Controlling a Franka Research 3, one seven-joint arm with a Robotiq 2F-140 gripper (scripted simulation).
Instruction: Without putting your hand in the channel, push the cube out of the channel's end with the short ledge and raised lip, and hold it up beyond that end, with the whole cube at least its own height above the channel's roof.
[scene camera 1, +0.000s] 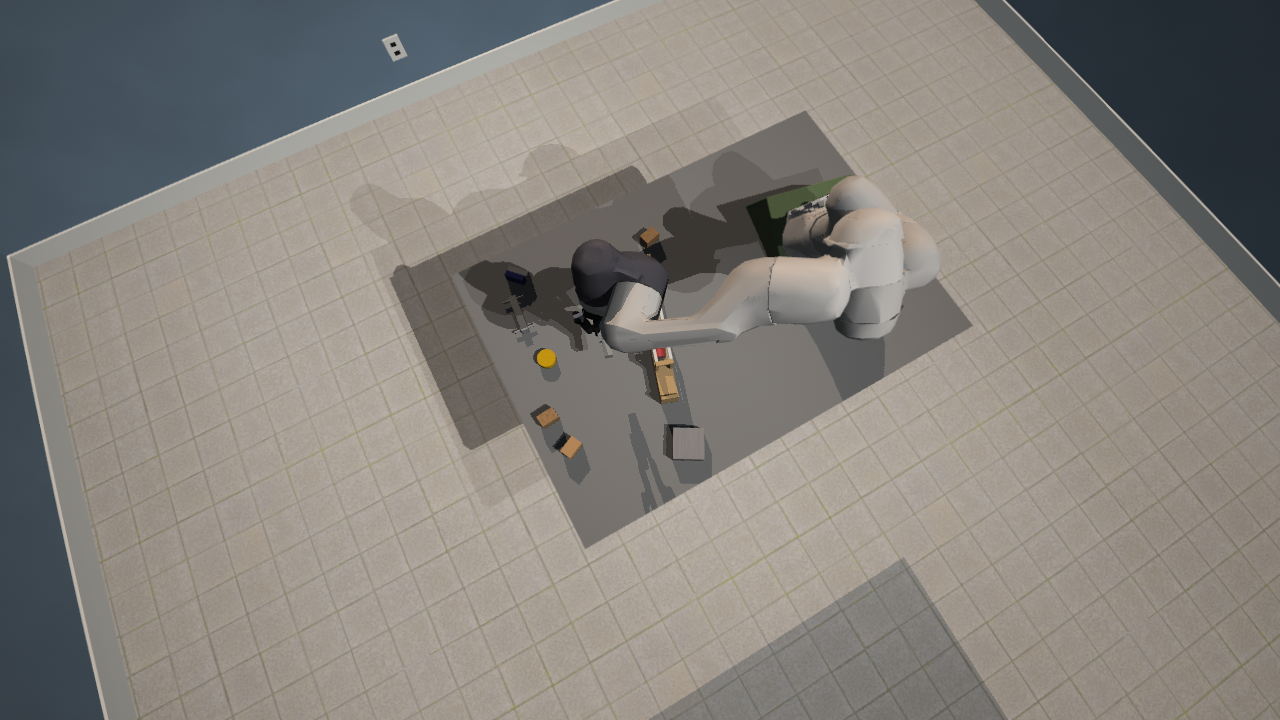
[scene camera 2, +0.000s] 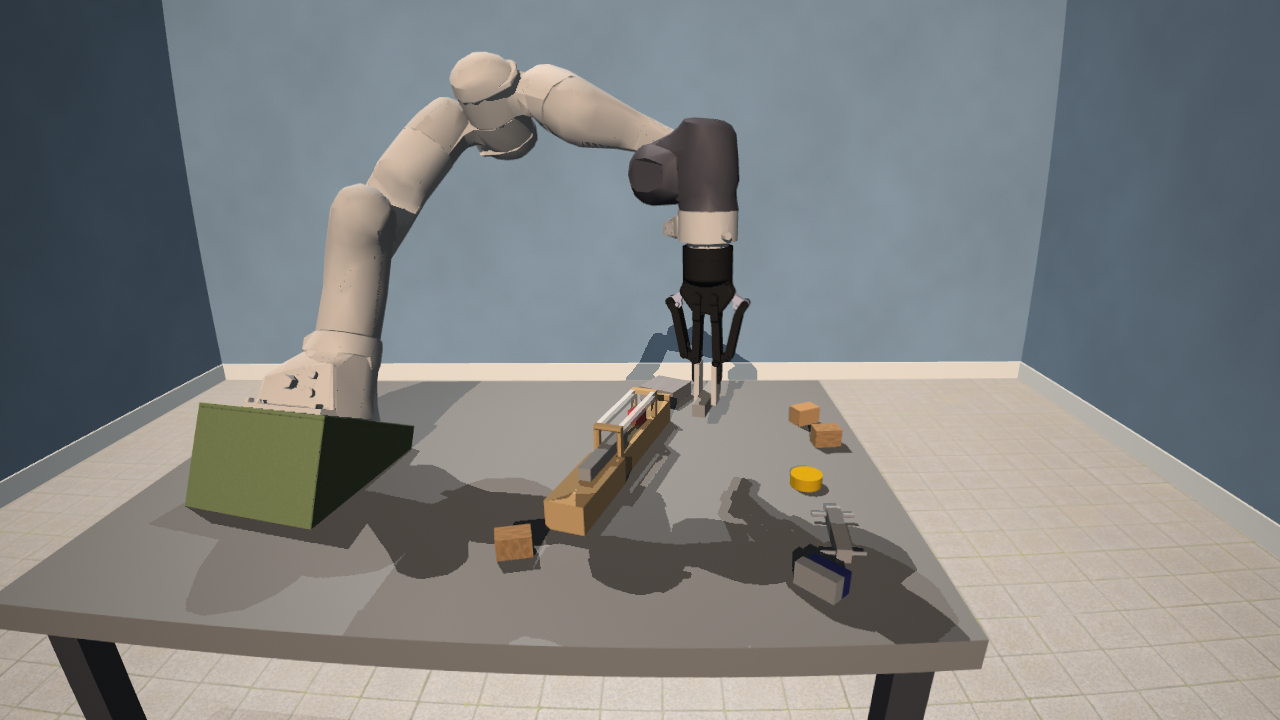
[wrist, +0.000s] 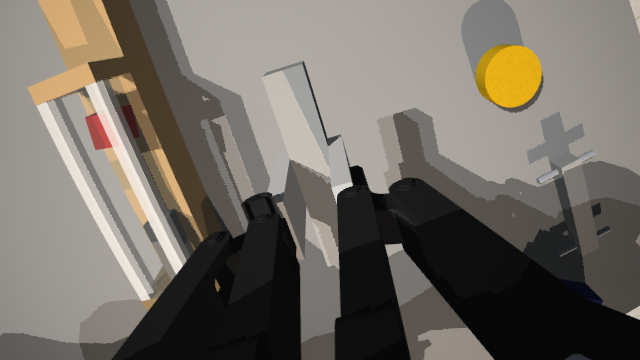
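Labels:
On a long wooden channel (scene camera 1: 663, 370) and (wrist: 97, 60) are the same spot.

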